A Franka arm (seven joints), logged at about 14 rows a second.
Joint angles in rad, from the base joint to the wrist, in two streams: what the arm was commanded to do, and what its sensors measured. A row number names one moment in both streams.
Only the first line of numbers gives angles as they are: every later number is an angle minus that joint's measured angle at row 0.
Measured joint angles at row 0:
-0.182, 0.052, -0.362, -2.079, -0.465, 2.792, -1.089
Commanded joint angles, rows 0 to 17:
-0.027, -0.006, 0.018, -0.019, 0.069, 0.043, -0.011
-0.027, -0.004, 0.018, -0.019, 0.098, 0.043, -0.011
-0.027, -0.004, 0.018, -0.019, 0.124, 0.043, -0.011
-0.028, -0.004, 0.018, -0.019, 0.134, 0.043, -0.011
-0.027, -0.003, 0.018, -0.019, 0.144, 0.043, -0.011
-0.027, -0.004, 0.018, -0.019, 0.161, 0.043, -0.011
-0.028, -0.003, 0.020, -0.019, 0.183, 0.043, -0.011
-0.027, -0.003, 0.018, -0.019, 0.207, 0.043, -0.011
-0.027, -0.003, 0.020, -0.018, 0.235, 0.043, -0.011
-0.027, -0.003, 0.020, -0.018, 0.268, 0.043, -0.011
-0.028, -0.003, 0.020, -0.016, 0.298, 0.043, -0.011
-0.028, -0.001, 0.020, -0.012, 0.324, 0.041, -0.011
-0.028, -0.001, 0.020, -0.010, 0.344, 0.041, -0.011
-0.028, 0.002, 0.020, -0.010, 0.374, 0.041, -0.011
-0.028, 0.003, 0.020, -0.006, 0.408, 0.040, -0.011
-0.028, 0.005, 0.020, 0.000, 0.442, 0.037, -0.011
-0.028, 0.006, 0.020, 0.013, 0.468, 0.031, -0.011
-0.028, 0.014, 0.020, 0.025, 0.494, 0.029, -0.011
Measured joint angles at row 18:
-0.009, 0.003, 0.002, 0.002, 0.437, 0.020, -0.001
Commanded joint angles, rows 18 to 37:
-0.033, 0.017, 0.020, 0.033, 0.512, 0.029, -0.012
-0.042, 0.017, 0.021, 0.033, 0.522, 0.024, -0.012
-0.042, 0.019, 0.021, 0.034, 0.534, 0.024, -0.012
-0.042, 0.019, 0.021, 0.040, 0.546, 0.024, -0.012
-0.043, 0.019, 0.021, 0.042, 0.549, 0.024, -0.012
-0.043, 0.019, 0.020, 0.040, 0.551, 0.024, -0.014
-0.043, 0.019, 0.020, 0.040, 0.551, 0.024, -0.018
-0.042, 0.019, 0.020, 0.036, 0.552, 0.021, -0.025
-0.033, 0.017, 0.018, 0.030, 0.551, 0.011, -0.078
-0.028, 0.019, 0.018, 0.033, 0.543, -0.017, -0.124
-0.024, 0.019, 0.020, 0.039, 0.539, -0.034, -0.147
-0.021, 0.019, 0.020, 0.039, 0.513, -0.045, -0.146
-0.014, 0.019, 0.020, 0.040, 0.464, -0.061, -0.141
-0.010, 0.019, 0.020, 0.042, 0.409, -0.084, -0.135
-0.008, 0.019, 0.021, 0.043, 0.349, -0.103, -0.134
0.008, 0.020, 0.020, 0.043, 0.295, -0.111, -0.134
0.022, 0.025, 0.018, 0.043, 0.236, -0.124, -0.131
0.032, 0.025, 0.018, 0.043, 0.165, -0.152, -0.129
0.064, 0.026, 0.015, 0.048, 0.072, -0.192, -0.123
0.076, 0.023, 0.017, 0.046, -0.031, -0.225, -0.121
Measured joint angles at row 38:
0.035, 0.018, 0.025, 0.025, 0.107, -0.152, -0.126
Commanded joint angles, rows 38 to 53:
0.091, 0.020, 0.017, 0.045, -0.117, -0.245, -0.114
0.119, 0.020, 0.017, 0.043, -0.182, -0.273, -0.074
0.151, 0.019, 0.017, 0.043, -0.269, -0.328, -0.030
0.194, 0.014, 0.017, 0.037, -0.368, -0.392, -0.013
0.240, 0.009, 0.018, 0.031, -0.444, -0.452, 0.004
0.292, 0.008, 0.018, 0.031, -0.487, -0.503, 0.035
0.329, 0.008, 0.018, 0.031, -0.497, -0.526, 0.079
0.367, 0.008, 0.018, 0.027, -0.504, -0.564, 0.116
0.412, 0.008, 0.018, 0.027, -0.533, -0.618, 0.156
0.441, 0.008, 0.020, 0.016, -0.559, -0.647, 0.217
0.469, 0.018, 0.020, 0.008, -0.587, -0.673, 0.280
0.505, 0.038, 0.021, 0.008, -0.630, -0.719, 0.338
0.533, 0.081, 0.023, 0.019, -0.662, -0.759, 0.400
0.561, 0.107, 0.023, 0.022, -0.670, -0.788, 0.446
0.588, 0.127, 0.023, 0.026, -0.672, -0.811, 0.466
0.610, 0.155, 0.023, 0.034, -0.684, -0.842, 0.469
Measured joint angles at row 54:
0.562, 0.100, 0.031, 0.009, -0.649, -0.776, 0.426
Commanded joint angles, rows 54 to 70:
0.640, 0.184, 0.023, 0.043, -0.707, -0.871, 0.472
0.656, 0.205, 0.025, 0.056, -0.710, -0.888, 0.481
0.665, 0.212, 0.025, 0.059, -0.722, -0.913, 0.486
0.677, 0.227, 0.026, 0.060, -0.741, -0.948, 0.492
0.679, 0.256, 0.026, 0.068, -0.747, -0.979, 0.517
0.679, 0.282, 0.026, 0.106, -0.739, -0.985, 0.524
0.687, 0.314, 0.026, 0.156, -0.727, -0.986, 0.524
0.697, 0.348, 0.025, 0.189, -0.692, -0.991, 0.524
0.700, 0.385, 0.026, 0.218, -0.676, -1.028, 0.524
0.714, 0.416, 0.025, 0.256, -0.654, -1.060, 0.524
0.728, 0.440, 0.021, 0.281, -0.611, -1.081, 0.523
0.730, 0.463, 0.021, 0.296, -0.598, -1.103, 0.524
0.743, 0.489, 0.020, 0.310, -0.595, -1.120, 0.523
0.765, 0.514, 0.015, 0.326, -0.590, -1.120, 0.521
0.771, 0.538, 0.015, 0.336, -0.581, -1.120, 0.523
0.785, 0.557, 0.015, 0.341, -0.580, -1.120, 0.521
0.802, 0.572, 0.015, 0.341, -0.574, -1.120, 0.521
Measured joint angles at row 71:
0.763, 0.518, 0.031, 0.299, -0.597, -1.084, 0.521
